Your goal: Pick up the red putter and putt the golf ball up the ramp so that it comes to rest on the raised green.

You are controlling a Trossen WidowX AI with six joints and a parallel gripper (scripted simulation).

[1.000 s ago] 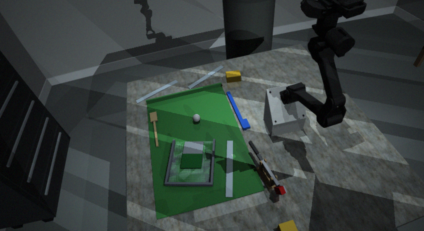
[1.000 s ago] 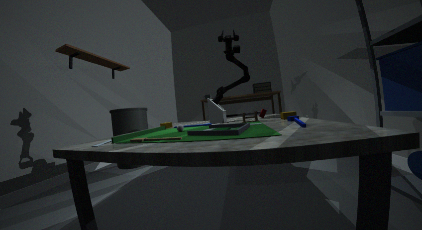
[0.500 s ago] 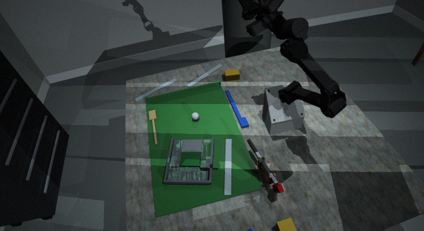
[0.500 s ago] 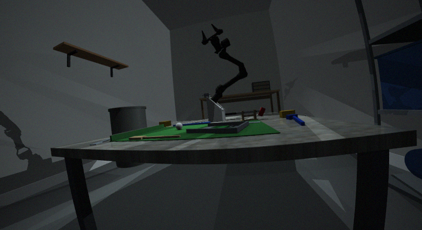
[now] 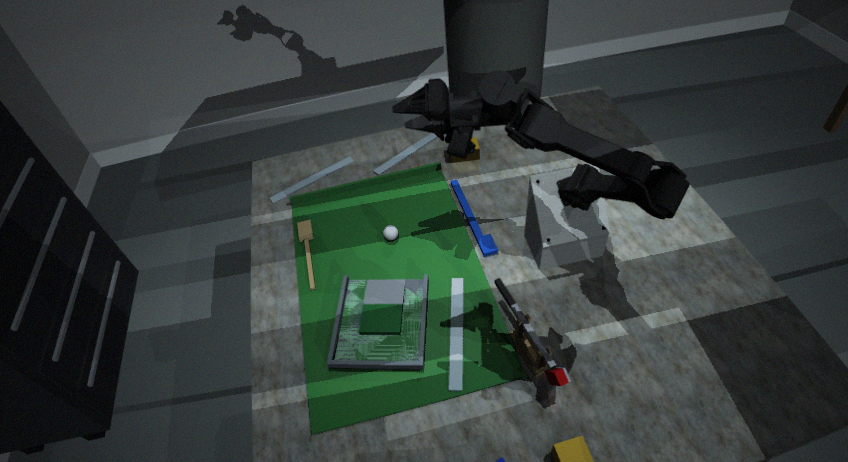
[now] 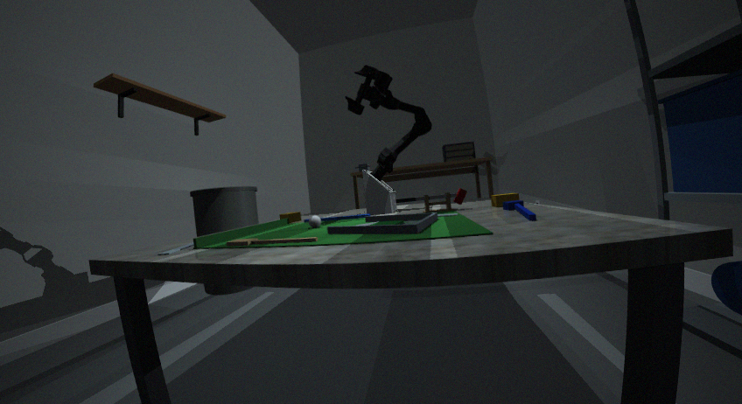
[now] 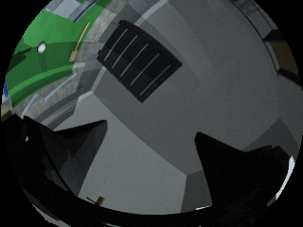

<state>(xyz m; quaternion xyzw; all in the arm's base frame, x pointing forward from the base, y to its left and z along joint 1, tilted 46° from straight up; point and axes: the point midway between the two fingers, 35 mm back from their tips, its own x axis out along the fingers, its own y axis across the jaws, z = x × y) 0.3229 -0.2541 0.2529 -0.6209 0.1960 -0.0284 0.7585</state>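
Right now the red putter is 450 mm below my gripper tip, 260 mm to the left of it and 170 mm behind it. From my gripper tip the other things lie so: white golf ball: 480 mm below, 160 mm to the right, 40 mm ahead; then grey frame: 490 mm below, 140 mm ahead, 100 mm to the left; then green mat: 500 mm below, 80 mm ahead, 40 mm to the right.
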